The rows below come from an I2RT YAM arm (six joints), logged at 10 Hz.
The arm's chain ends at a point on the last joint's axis. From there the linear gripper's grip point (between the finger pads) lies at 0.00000 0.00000 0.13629 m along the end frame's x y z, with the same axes.
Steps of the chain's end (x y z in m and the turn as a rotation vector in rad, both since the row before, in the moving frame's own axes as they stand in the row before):
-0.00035 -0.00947 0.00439 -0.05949 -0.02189 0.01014
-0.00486 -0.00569 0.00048 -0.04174 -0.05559 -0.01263
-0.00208 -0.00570 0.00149 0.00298 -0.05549 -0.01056
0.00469 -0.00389 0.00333 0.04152 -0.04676 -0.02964
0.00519 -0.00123 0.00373 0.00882 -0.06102 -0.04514
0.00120 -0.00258 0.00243 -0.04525 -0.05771 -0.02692
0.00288 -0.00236 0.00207 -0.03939 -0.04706 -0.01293
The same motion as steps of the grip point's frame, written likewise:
-0.00337 -0.00138 0.00412 -0.05949 -0.02189 0.01014
-0.01239 0.00004 0.00015 -0.04174 -0.05559 -0.01263
-0.00964 -0.00607 0.00128 0.00298 -0.05549 -0.01056
-0.00176 -0.00945 0.00306 0.04152 -0.04676 -0.02964
-0.00315 -0.00224 0.00347 0.00882 -0.06102 -0.04514
-0.00657 0.00369 0.00206 -0.04525 -0.05771 -0.02692
-0.00349 0.00305 0.00181 -0.03939 -0.04706 -0.01293

